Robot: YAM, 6 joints.
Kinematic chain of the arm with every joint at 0, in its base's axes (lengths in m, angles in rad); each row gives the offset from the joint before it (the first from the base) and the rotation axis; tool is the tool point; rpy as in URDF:
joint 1: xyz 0 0 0.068 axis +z
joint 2: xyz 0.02 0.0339 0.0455 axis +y
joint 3: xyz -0.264 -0.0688 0 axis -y
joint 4: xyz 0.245 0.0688 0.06 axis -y
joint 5: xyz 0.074 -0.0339 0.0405 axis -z
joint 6: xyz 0.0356 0 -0.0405 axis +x
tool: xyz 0 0 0 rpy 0 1.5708 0
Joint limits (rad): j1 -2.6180..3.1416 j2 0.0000..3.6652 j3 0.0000..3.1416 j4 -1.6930..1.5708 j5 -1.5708..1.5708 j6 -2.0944..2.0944
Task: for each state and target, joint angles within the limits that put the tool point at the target. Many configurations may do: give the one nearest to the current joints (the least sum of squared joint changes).
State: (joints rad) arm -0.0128 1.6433 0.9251 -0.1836 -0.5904 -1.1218
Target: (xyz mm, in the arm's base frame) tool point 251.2 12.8 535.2
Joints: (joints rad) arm -0.0253 1.2617 1.5836 0.0295 -0.5680 -1.1218
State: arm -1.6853 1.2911 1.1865 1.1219 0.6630 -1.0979
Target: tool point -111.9 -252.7 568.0
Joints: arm -1.9138 1.5055 1.6546 1.0292 0.6102 -1.0979
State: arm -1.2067 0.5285 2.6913 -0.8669 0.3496 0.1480
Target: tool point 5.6 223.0 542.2
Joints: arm -1.6405 0.5547 2.3255 -1.1667 0.2828 0.1480
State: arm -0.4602 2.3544 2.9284 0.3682 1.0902 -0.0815
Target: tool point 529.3 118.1 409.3
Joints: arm 0.2816 2.5298 2.7045 0.3445 1.2386 -0.0815
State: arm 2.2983 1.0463 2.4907 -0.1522 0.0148 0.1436
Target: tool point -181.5 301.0 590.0
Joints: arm 2.1165 1.7580 2.2894 -0.1455 0.0309 0.1436
